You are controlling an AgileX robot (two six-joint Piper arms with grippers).
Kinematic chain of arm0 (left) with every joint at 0, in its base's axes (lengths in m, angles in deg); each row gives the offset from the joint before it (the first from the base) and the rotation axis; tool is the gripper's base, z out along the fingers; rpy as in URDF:
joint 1: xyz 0 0 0.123 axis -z
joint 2: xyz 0 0 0 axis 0.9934 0.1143 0
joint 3: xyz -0.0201 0.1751 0.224 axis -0.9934 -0.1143 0
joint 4: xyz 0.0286 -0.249 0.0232 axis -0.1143 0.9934 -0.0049
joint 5: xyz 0 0 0 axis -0.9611 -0.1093 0.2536
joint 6: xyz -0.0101 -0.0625 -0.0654 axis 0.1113 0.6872 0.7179
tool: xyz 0 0 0 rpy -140.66 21.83 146.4
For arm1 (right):
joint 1: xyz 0 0 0.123 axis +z
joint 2: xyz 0 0 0 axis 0.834 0.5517 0
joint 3: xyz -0.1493 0.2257 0.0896 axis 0.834 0.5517 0
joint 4: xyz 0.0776 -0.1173 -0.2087 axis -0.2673 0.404 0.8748
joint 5: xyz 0 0 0 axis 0.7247 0.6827 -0.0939
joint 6: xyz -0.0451 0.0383 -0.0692 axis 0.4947 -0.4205 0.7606
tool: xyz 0 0 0 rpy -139.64 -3.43 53.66
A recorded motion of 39 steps. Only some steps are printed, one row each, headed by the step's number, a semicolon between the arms.
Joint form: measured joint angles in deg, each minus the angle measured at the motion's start. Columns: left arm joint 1, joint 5, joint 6, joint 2, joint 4, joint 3; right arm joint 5, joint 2, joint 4, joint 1, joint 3, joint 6.
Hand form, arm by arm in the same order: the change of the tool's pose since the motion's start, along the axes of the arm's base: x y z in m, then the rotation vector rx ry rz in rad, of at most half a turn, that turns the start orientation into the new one. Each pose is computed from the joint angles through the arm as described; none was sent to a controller.
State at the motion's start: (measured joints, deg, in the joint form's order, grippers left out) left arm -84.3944 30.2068 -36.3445 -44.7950 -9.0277 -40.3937; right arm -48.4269 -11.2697 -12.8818 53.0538 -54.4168 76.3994
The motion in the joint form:
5: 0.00 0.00 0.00 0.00 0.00 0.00; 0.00 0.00 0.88 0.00 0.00 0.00
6: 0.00 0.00 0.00 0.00 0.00 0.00; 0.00 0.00 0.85 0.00 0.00 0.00
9: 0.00 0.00 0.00 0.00 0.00 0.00; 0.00 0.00 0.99 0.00 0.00 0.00
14: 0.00 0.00 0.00 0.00 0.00 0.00; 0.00 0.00 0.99 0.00 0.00 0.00
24: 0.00 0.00 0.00 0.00 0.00 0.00; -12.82 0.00 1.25 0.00 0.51 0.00
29: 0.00 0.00 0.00 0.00 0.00 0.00; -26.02 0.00 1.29 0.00 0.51 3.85
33: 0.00 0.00 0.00 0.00 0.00 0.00; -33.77 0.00 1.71 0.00 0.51 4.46
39: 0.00 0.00 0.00 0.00 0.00 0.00; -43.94 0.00 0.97 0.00 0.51 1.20
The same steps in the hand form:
5: 0.0000 0.0000 0.0000 0.0000 0.0000 0.0000; 0.0000 -0.0005 0.0000 -0.0153 0.0009 -0.0012
6: 0.0000 0.0000 0.0000 0.0000 0.0000 0.0000; 0.0000 -0.0005 0.0000 -0.0148 0.0009 -0.0012
9: 0.0000 0.0000 0.0000 0.0000 0.0000 0.0000; 0.0000 -0.0005 0.0000 -0.0172 0.0010 -0.0014
14: 0.0000 0.0000 0.0000 0.0000 0.0000 0.0000; 0.0000 -0.0005 0.0000 -0.0172 0.0010 -0.0014
24: 0.0000 0.0000 0.0000 0.0000 0.0000 0.0000; 0.0035 -0.0011 0.0170 -0.0343 -0.2131 -0.0059
29: 0.0000 0.0000 0.0000 0.0000 0.0000 0.0000; 0.0023 -0.0012 0.0379 -0.1158 -0.4390 -0.0067
33: 0.0000 0.0000 0.0000 0.0000 0.0000 0.0000; -0.0006 -0.0009 0.0499 -0.1420 -0.5728 -0.0124
39: 0.0000 0.0000 0.0000 0.0000 0.0000 0.0000; -0.0068 -0.0010 0.0648 -0.0818 -0.7543 -0.0198

